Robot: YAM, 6 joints.
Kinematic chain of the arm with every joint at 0, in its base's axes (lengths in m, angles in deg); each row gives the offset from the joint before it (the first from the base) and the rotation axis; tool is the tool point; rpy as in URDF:
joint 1: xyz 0 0 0.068 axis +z
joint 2: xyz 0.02 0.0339 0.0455 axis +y
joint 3: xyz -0.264 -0.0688 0 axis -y
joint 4: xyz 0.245 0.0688 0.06 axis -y
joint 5: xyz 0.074 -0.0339 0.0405 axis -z
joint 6: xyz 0.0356 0 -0.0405 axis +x
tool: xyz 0 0 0 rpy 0 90 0
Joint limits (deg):
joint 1: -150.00..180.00
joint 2: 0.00..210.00
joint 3: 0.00..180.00
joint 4: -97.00..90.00
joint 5: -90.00..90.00
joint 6: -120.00..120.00
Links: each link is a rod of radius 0.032 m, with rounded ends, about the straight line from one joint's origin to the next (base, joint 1, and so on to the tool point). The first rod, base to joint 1, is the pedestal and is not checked.
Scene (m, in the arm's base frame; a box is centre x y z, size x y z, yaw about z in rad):
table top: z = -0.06
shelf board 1: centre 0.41 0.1 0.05 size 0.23 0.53 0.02 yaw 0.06
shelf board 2: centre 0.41 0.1 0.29 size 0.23 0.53 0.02 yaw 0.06
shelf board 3: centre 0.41 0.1 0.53 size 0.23 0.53 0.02 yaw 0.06
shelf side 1: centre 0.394 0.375 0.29 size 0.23 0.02 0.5 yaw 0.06
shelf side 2: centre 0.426 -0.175 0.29 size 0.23 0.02 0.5 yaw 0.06
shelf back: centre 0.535 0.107 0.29 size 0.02 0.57 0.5 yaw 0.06
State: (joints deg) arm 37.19 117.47 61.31 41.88 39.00 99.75
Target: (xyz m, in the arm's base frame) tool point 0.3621 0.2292 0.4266
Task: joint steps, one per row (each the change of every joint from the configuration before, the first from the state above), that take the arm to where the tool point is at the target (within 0.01 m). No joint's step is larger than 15 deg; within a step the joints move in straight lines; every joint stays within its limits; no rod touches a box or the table.
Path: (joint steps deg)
1: 7.81 -9.63 -11.50 -0.65 1.09 0.00
2: 7.80 -9.63 -11.50 -0.65 1.08 0.00
3: 7.81 -9.63 -11.50 -0.65 1.09 0.00
4: -1.10 -5.67 10.78 2.15 -0.96 0.00
5: -1.11 -5.67 10.78 2.15 -0.97 0.00
6: -1.10 -5.68 10.78 2.15 -0.96 0.00
7: -7.38 11.22 11.00 -0.25 -1.05 0.00
8: -7.39 11.21 10.99 -0.25 -1.04 0.00
9: -7.38 11.21 11.00 -0.26 -1.04 0.00

